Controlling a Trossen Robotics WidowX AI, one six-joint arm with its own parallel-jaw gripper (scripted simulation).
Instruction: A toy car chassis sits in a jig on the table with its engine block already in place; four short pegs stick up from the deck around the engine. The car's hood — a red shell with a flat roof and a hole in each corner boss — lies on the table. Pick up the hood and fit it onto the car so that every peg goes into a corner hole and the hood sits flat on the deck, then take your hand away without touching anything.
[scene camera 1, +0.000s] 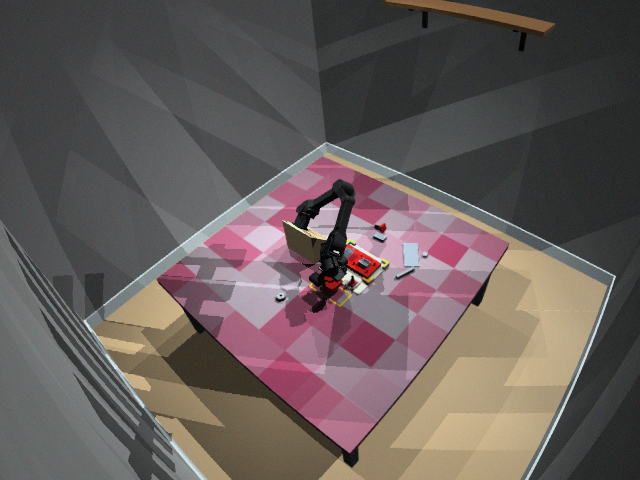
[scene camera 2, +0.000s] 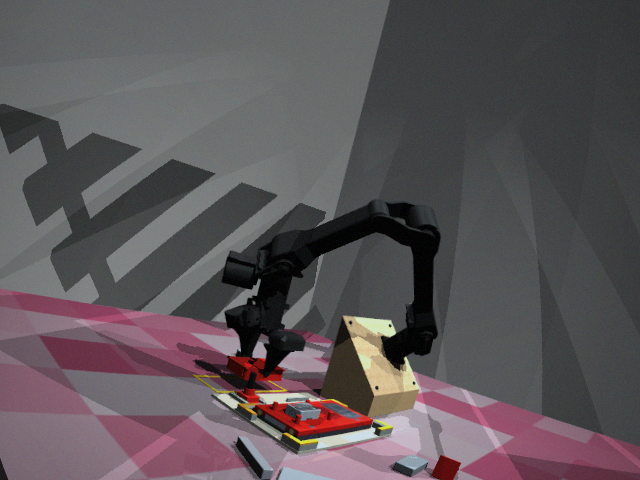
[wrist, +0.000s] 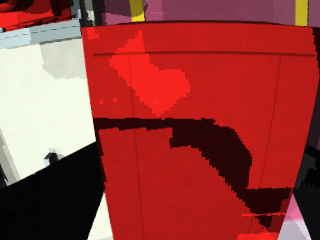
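Red hood (scene camera 2: 241, 366), 95 cm from the lens. My gripper (scene camera 2: 255, 369), 99 cm from the lens.
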